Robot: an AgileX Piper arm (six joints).
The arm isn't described. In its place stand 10 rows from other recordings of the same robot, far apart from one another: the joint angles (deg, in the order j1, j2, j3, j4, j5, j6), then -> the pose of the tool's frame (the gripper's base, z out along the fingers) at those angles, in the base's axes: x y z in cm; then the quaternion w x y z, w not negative.
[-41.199, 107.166, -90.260, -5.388, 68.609, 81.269] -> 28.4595 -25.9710 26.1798 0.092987 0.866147 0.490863 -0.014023
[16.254, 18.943, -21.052, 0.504, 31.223, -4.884] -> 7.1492 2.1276 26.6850 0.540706 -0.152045 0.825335 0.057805
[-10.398, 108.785, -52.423, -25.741, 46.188, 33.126] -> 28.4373 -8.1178 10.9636 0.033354 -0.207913 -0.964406 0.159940
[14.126, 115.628, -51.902, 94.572, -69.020, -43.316] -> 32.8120 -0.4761 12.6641 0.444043 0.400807 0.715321 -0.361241
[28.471, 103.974, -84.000, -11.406, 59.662, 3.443] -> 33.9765 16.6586 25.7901 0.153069 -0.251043 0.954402 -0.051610
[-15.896, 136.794, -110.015, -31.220, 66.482, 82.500] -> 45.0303 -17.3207 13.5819 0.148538 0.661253 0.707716 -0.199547
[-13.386, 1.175, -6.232, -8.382, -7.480, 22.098] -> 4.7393 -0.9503 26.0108 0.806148 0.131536 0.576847 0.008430
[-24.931, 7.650, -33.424, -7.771, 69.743, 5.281] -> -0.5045 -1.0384 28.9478 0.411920 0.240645 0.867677 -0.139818
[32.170, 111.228, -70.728, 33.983, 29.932, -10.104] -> 32.2943 23.3115 16.8080 0.162104 -0.135090 0.949636 0.231655
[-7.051, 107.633, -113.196, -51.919, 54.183, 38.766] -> 41.5166 -10.9878 41.3016 0.457267 0.233557 0.798539 -0.314155
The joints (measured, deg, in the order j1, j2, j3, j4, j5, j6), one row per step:
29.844 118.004 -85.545 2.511 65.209 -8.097
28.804 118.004 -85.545 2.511 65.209 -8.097
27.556 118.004 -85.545 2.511 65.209 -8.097
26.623 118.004 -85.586 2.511 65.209 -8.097
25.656 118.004 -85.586 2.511 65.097 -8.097
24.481 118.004 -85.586 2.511 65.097 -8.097
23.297 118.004 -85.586 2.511 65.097 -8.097
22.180 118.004 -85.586 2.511 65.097 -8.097
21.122 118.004 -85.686 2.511 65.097 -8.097
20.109 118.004 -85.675 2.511 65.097 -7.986
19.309 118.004 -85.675 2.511 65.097 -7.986
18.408 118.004 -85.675 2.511 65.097 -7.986
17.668 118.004 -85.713 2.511 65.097 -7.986
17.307 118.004 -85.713 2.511 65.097 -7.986
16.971 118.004 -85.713 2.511 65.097 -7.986
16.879 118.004 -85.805 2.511 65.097 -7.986
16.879 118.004 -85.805 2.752 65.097 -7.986
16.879 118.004 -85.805 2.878 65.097 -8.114
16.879 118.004 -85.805 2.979 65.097 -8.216
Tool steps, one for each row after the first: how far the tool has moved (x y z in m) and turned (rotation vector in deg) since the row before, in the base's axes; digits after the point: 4 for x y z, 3 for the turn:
0.0036 -0.0062 0.0000 0.000 0.000 -1.040
0.0041 -0.0075 0.0000 0.000 0.000 -1.248
0.0031 -0.0056 0.0002 0.019 -0.037 -0.933
0.0032 -0.0059 0.0000 0.047 -0.101 -0.971
0.0035 -0.0073 0.0000 0.000 0.000 -1.175
0.0034 -0.0074 0.0000 0.000 0.000 -1.184
0.0030 -0.0071 0.0000 0.000 0.000 -1.117
0.0031 -0.0066 0.0004 0.037 -0.093 -1.058
0.0025 -0.0065 0.0000 -0.010 0.013 -1.124
0.0019 -0.0052 0.0000 0.000 0.000 -0.800
0.0021 -0.0059 0.0000 0.000 0.000 -0.901
0.0017 -0.0048 0.0002 0.012 -0.036 -0.740
0.0008 -0.0024 0.0000 0.000 0.000 -0.361
0.0007 -0.0022 0.0000 0.000 0.000 -0.336
0.0005 -0.0005 0.0004 0.027 -0.088 -0.092
-0.0001 0.0003 0.0000 0.205 0.062 -0.110
0.0000 0.0002 0.0000 0.114 0.029 0.070
0.0000 0.0001 0.0000 0.091 0.023 0.056

